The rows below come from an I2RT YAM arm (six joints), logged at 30 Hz.
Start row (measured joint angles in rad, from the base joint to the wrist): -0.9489 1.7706 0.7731 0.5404 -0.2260 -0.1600
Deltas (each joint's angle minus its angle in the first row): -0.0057 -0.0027 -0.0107 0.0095 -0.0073 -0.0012; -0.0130 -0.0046 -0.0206 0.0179 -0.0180 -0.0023; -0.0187 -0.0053 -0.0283 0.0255 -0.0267 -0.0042; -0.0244 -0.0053 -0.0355 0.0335 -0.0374 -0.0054; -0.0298 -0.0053 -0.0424 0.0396 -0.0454 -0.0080; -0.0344 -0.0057 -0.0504 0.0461 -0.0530 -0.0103; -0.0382 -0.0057 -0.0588 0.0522 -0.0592 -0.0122; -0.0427 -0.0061 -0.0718 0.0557 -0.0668 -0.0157; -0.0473 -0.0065 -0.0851 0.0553 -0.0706 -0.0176; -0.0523 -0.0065 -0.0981 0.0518 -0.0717 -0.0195; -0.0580 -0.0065 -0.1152 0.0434 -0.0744 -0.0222
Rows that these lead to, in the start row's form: -0.9546 1.7679 0.7624 0.5499 -0.2333 -0.1612; -0.9619 1.7660 0.7525 0.5583 -0.2440 -0.1623; -0.9676 1.7653 0.7448 0.5659 -0.2527 -0.1642; -0.9733 1.7653 0.7376 0.5739 -0.2634 -0.1654; -0.9787 1.7653 0.7307 0.5800 -0.2714 -0.1680; -0.9833 1.7649 0.7227 0.5865 -0.2790 -0.1703; -0.9871 1.7649 0.7143 0.5926 -0.2852 -0.1722; -0.9916 1.7645 0.7013 0.5961 -0.2928 -0.1757; -0.9962 1.7641 0.6880 0.5957 -0.2966 -0.1776; -1.0012 1.7641 0.6750 0.5922 -0.2977 -0.1795; -1.0069 1.7641 0.6579 0.5838 -0.3004 -0.1822
